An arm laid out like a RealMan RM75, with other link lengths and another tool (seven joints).
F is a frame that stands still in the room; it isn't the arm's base.
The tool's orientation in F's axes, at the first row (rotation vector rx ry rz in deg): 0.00 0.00 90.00
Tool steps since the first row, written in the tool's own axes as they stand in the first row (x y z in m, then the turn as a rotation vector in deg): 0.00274 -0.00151 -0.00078 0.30 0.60 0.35; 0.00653 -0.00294 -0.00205 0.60 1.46 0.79; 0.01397 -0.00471 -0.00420 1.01 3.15 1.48; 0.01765 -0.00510 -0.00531 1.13 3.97 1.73; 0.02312 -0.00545 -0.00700 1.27 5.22 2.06; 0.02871 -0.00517 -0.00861 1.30 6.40 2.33; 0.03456 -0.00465 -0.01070 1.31 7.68 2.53; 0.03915 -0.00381 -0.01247 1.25 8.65 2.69; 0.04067 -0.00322 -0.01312 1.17 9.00 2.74; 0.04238 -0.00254 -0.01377 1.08 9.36 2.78; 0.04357 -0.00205 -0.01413 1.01 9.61 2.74; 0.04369 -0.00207 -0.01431 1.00 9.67 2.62
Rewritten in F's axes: 0.00151 0.00274 -0.00078 -0.60 0.30 0.35; 0.00294 0.00653 -0.00205 -1.46 0.60 0.79; 0.00471 0.01397 -0.00420 -3.15 1.01 1.48; 0.00510 0.01765 -0.00531 -3.97 1.13 1.73; 0.00545 0.02312 -0.00700 -5.22 1.27 2.06; 0.00517 0.02871 -0.00861 -6.40 1.30 2.33; 0.00465 0.03456 -0.01070 -7.68 1.31 2.53; 0.00381 0.03915 -0.01247 -8.65 1.25 2.69; 0.00322 0.04067 -0.01312 -9.00 1.17 2.74; 0.00254 0.04238 -0.01377 -9.36 1.08 2.78; 0.00205 0.04357 -0.01413 -9.61 1.01 2.74; 0.00207 0.04369 -0.01431 -9.67 1.00 2.62
